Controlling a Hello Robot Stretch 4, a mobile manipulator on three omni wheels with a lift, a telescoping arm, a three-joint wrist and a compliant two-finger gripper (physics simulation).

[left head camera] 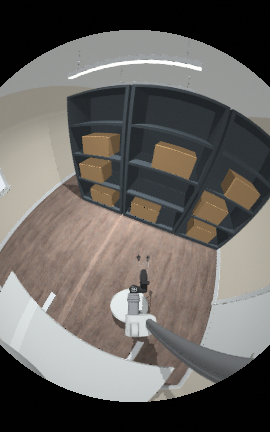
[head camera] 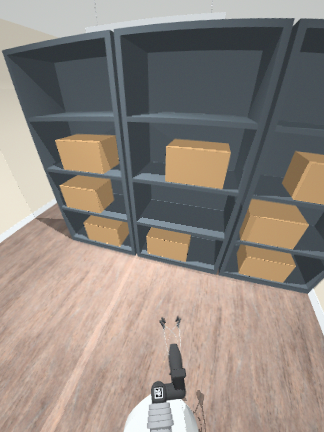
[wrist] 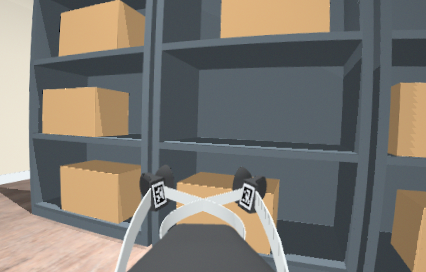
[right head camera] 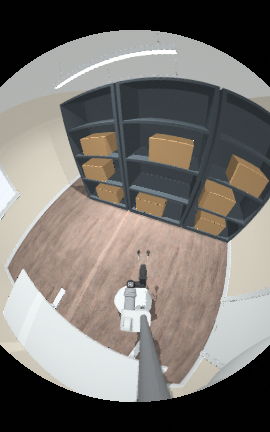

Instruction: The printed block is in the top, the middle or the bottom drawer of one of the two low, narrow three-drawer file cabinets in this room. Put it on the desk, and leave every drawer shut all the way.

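Frame: origin at the robot's base, x ahead, y left, z up, level; millimetres.
Seen in the pictures: gripper, fingertip midpoint: point(left head camera: 142, 254) point(head camera: 169, 316) point(wrist: 203, 180) point(right head camera: 143, 249).
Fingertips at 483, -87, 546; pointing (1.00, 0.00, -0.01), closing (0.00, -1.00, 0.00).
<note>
Offsets run from my fingertips to a thing's top centre, as dx, dy, dz. Level surfaces: height alone.
My gripper point(head camera: 170, 322) point(left head camera: 143, 258) point(right head camera: 143, 253) point(wrist: 203, 180) is open, with its two dark fingertips apart and nothing between them. It points toward the shelves and is in front of them, above the floor. The white desk {dz +147} point(left head camera: 80, 360) point(right head camera: 65, 335) shows at the lower left of both side head views, behind the arm; the visible part of its top bears no block. The printed block and the two low file cabinets do not show in these views.
Tall dark grey shelf units point(head camera: 116, 150) point(left head camera: 126, 150) point(right head camera: 118, 150) point(wrist: 154, 100) stand ahead, holding several brown boxes {+893, -314, +687} point(head camera: 197, 165) point(left head camera: 174, 161) point(right head camera: 171, 151) {+1307, +753, +230} point(wrist: 70, 111). Wooden floor {dz -574} point(head camera: 100, 310) lies between them and the robot. A beige wall point(head camera: 22, 165) is at the left.
</note>
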